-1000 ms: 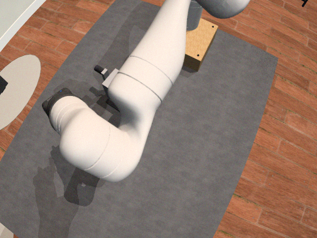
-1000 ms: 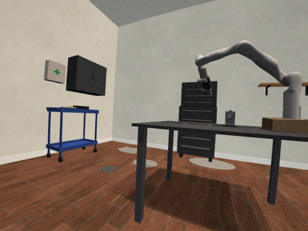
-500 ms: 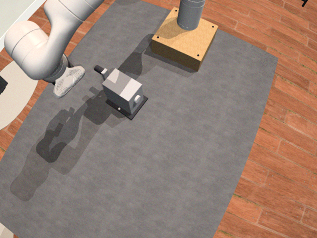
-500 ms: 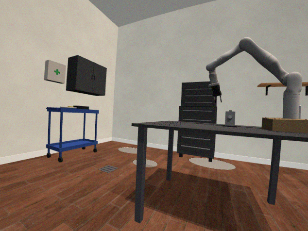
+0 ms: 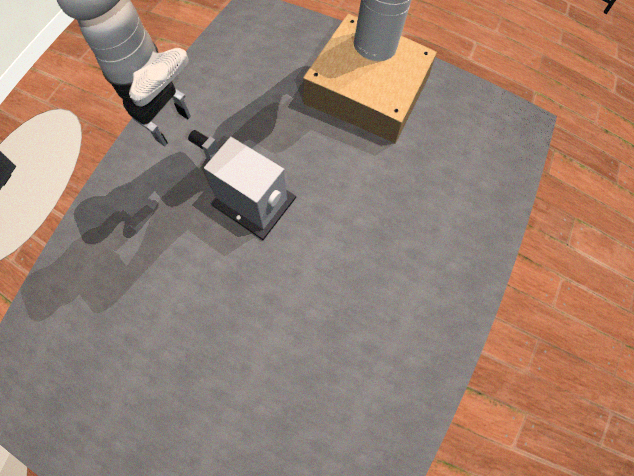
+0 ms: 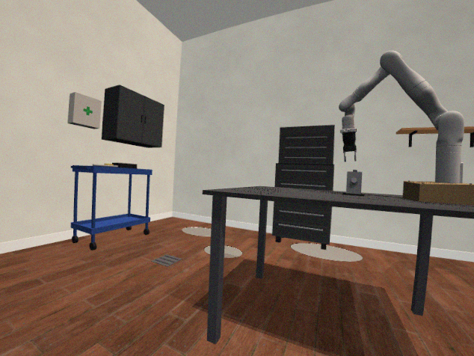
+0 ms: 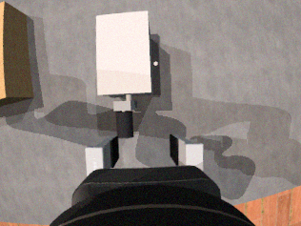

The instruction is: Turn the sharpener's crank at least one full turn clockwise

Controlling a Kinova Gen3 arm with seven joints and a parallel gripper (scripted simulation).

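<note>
The dark handle lies 80 mm below my hand, 30 mm behind it and 10 mm to the left of it.
</note>
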